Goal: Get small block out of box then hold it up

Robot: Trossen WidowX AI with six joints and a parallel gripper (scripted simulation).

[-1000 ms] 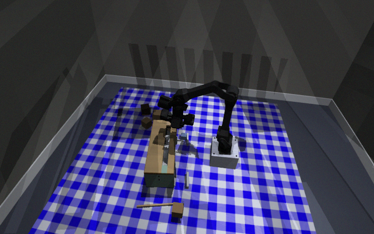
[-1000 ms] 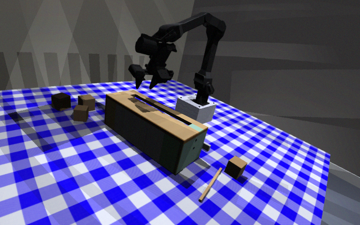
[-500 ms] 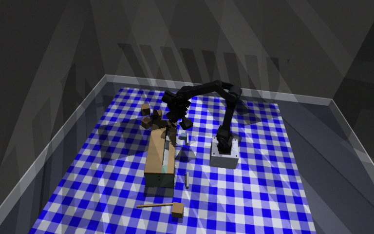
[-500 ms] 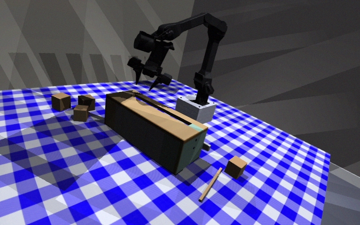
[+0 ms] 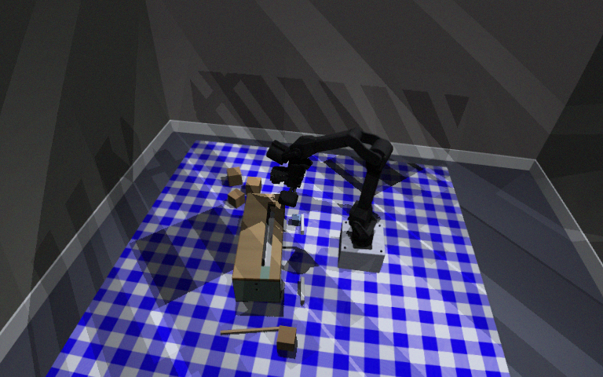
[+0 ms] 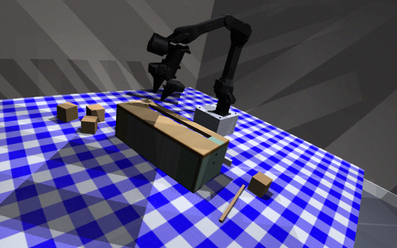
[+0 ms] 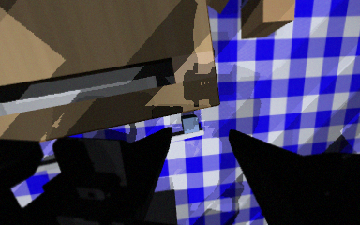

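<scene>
Right now the bluish-grey block is 130 mm below my gripper tip, 30 mm behind it and 10 mm to the right of it. The rest, counted from my gripper tip: thin brown stick (460 mm to the left, 140 mm below, 60 mm ahead).
</scene>
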